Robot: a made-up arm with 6 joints.
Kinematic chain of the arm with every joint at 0, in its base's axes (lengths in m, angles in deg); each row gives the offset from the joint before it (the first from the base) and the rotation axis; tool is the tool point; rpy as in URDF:
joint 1: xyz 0 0 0.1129 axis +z
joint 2: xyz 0 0 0 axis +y
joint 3: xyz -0.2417 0 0.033 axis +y
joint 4: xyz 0.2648 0 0.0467 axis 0.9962 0 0.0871
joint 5: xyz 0 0 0 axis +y
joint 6: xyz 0.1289 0 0.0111 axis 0.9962 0 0.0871
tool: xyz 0 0 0 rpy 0 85 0
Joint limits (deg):
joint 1: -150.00..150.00
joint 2: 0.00..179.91
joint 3: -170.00..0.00
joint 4: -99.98..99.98
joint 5: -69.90..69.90
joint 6: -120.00..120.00
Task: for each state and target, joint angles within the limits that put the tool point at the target. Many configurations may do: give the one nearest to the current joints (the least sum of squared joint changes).
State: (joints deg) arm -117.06 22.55 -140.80 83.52 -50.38 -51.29
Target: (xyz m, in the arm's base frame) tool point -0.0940 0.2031 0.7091
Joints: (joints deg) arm -74.59 57.61 -155.77 78.57 -16.87 -51.29
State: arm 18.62 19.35 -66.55 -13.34 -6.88 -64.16
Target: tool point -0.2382 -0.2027 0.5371
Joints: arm 41.33 0.00 -88.17 -11.20 -11.82 -64.16
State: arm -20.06 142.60 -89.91 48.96 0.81 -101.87
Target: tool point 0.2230 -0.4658 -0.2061
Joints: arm -62.78 179.63 -122.99 48.23 -8.87 -101.87
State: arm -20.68 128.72 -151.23 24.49 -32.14 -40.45
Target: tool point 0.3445 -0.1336 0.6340
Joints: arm -18.50 117.60 -157.94 22.97 -20.22 -40.45
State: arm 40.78 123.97 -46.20 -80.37 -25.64 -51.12
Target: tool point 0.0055 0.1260 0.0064
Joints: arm 28.70 101.80 -3.25 -99.98 -57.92 -51.12
